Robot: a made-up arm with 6 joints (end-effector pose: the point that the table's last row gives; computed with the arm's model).
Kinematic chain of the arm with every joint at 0, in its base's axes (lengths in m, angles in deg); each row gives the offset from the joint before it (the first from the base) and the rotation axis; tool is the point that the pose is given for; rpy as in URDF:
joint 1: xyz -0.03 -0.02 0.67 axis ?
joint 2: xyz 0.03 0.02 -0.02 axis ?
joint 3: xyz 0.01 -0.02 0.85 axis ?
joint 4: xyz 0 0.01 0 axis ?
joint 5: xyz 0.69 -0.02 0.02 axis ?
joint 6: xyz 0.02 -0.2 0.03 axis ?
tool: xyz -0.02 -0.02 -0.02 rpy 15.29 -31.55 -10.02
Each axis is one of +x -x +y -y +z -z.
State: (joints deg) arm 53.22 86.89 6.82 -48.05 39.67 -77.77
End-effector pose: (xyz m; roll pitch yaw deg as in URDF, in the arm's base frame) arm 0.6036 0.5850 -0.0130 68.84 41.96 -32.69
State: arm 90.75 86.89 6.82 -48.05 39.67 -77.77
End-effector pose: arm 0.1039 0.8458 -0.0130 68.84 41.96 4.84
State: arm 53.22 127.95 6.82 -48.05 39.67 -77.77
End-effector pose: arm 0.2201 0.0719 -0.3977 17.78 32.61 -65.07
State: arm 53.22 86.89 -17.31 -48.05 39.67 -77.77
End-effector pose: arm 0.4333 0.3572 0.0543 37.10 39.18 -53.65
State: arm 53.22 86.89 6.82 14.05 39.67 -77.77
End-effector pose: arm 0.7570 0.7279 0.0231 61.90 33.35 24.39
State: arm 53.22 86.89 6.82 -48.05 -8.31 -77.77
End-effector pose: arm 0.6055 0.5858 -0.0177 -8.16 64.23 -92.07
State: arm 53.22 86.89 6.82 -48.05 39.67 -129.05
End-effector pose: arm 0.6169 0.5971 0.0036 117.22 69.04 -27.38
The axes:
joint 1: +z
joint 2: +y
joint 3: -y
joint 4: -x
joint 5: -y
joint 6: -x

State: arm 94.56 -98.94 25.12 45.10 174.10 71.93
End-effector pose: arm 0.2539 -1.3275 1.0074 -5.59 26.94 105.30
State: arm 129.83 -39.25 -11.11 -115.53 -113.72 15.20
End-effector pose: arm -0.2553 0.0891 1.4471 60.28 -26.49 -136.53
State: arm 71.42 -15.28 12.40 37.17 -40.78 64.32
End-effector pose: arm 0.2336 0.2731 1.9722 -82.48 0.44 80.53
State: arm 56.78 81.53 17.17 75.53 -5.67 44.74
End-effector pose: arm 0.7402 1.1491 0.2500 -51.45 59.68 118.38
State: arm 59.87 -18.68 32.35 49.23 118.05 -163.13
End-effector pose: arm 0.1031 -0.0250 2.0579 28.27 -28.70 -178.65
